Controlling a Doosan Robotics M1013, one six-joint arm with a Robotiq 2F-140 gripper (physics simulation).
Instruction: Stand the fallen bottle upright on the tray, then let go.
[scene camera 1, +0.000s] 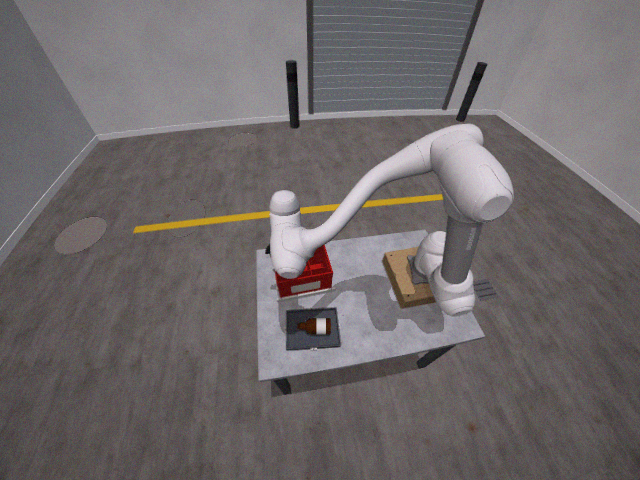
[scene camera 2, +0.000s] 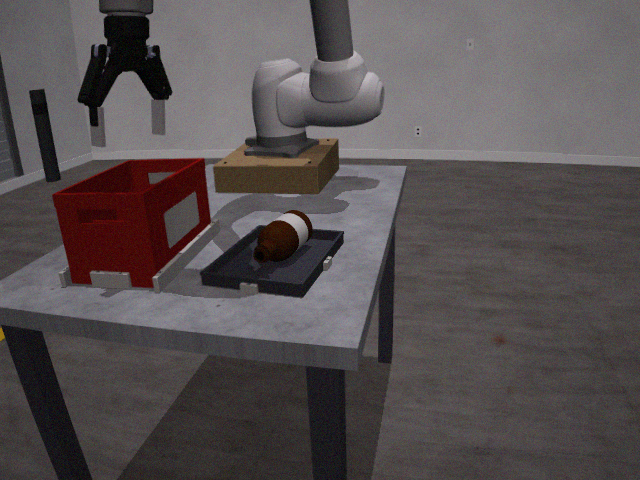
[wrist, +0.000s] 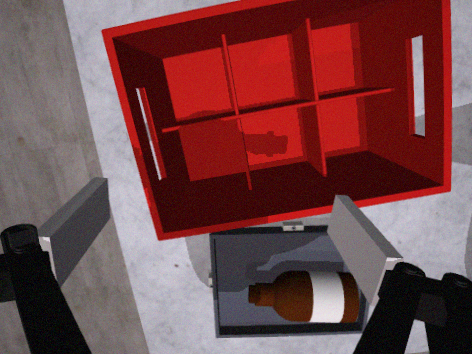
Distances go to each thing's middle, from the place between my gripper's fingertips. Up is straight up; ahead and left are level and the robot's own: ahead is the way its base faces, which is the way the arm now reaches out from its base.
I see the brown bottle (scene camera 2: 280, 239) 22 cm to the left of my hand, 21 cm below it and 13 cm behind it.
